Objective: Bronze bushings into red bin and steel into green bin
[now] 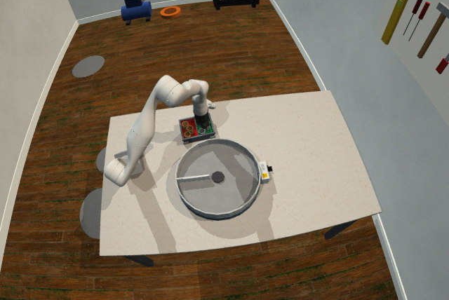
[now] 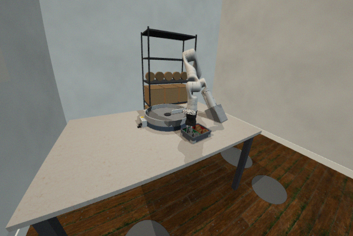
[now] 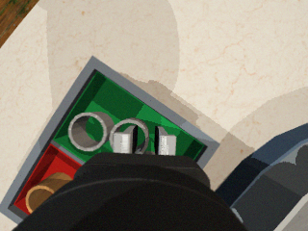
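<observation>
Right now my hand is 6 cm past the bin, 2 cm above it and 1 cm to the right of it. The rest, counted from my hand: grey turntable (33 cm to the right, 1 cm above).
</observation>
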